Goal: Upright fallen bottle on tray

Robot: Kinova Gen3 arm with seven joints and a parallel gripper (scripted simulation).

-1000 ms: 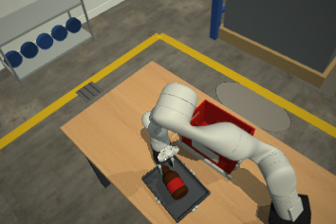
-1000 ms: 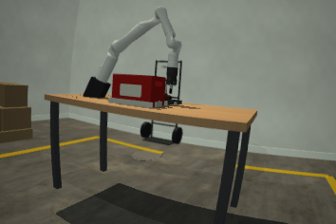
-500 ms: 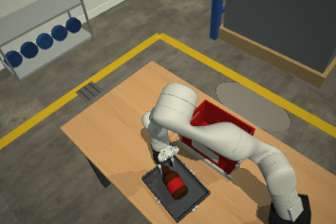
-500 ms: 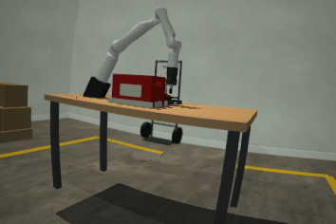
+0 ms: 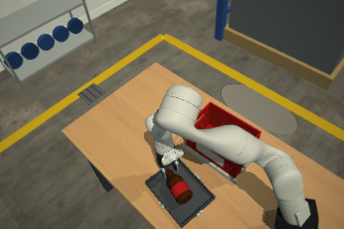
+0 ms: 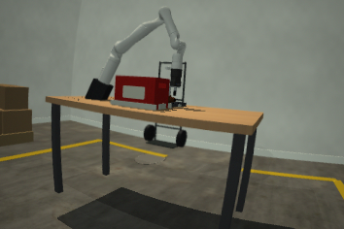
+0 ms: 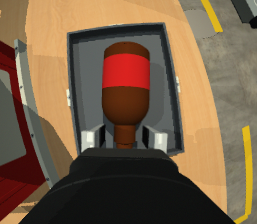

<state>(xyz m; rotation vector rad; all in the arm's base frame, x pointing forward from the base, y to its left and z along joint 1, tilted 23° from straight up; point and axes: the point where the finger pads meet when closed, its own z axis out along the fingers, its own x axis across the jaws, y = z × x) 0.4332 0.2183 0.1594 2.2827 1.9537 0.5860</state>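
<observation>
My hand is 5 cm past the bottle, 1 cm to the right of it and 4 cm above it. Also, from my hand: tray: 7 cm behind, 1 cm to the left, 7 cm below; then red crate: 3 cm behind, 27 cm to the right.
</observation>
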